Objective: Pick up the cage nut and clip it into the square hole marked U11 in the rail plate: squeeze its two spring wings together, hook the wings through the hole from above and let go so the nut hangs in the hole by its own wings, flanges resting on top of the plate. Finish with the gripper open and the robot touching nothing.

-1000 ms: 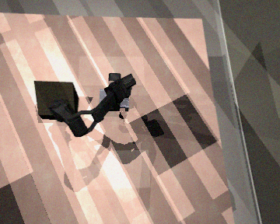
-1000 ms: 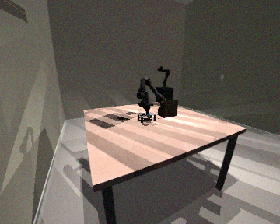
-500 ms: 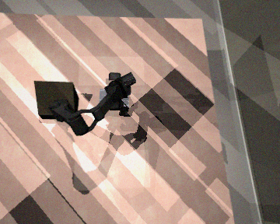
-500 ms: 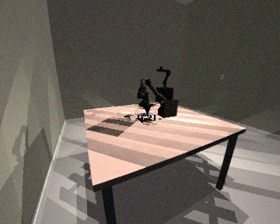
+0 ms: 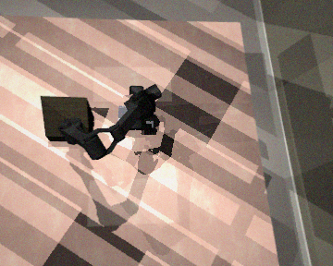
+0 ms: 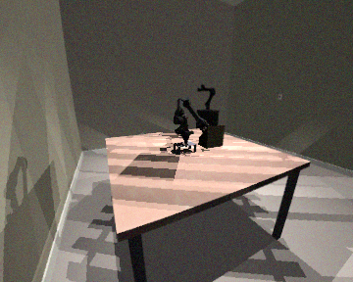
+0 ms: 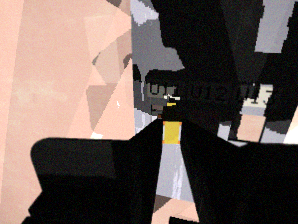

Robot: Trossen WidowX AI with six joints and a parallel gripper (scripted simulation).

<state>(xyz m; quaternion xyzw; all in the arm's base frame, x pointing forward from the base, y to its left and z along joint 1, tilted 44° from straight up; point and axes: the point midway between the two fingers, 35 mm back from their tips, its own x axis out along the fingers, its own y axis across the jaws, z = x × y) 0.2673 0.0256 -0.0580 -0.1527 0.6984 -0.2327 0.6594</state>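
The cage nut is 10 mm below my gripper tip. The rest, counted from my gripper tip: label strip (20 mm ahead, 20 mm to the right, 10 mm below).
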